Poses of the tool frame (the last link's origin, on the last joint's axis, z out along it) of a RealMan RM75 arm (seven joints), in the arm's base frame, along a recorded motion.
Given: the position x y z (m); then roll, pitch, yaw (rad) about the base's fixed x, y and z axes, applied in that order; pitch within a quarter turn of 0, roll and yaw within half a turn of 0.
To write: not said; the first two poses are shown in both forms.
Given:
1: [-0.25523, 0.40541, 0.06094, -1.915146, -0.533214, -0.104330]
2: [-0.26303, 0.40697, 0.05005, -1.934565, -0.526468, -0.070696]
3: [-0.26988, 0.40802, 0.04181, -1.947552, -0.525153, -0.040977]
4: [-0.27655, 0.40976, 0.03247, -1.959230, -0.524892, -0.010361]
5: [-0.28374, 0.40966, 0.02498, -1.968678, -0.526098, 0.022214]
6: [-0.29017, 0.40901, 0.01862, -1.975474, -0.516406, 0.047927]
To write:
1: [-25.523, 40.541, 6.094, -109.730, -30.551, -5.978]
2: [-26.303, 40.697, 5.005, -110.842, -30.164, -4.051]
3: [-26.988, 40.802, 4.181, -111.587, -30.089, -2.348]
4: [-27.655, 40.976, 3.247, -112.256, -30.074, -0.594]
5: [-28.374, 40.966, 2.498, -112.797, -30.143, 1.273]
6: [-29.017, 40.901, 1.862, -113.186, -29.588, 2.746]
